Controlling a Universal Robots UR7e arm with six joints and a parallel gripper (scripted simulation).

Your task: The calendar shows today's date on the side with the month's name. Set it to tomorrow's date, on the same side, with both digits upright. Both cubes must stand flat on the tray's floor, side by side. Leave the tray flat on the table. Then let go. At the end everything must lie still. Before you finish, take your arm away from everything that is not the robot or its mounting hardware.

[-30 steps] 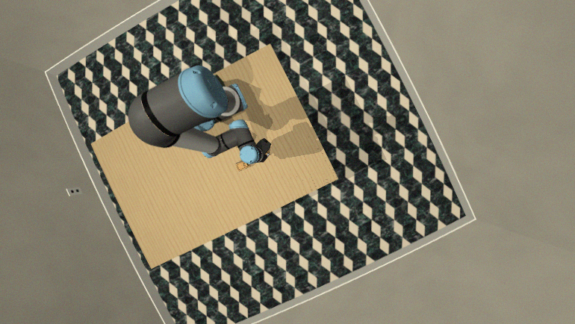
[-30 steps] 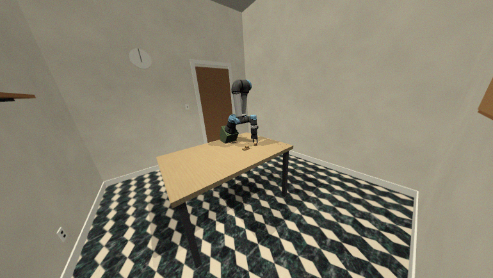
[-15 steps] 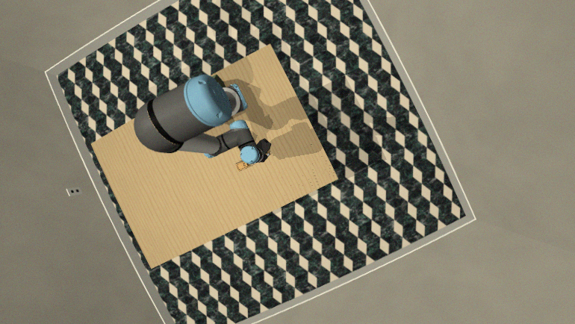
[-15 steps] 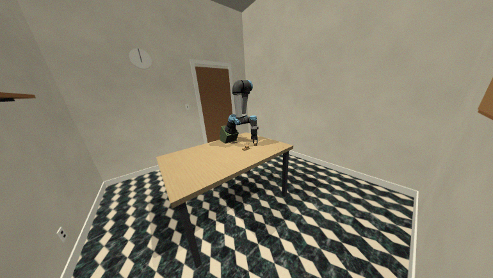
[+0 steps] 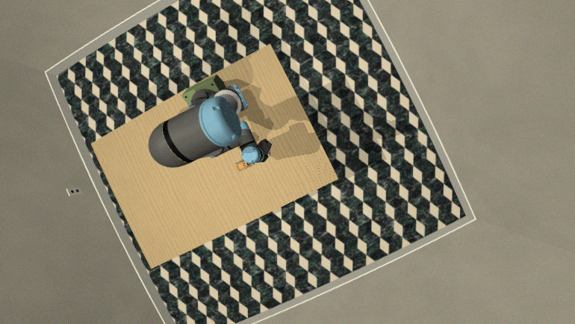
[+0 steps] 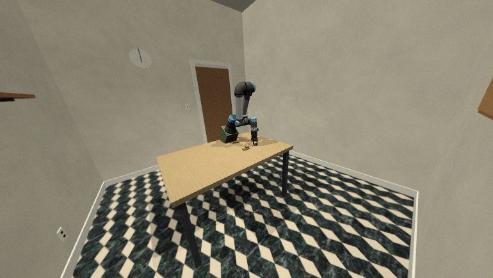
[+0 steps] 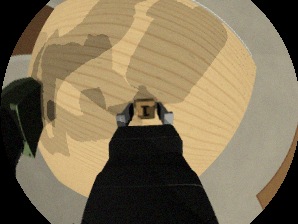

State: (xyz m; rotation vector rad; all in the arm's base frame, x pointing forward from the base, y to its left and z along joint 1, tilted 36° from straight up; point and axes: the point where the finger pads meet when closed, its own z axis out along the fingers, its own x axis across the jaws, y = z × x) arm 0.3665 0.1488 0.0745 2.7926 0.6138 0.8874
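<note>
Now: the wooden cube 10 mm below my hand. Round my hand: wooden tray (160 mm to the right, 20 mm below, 10 mm ahead).
</note>
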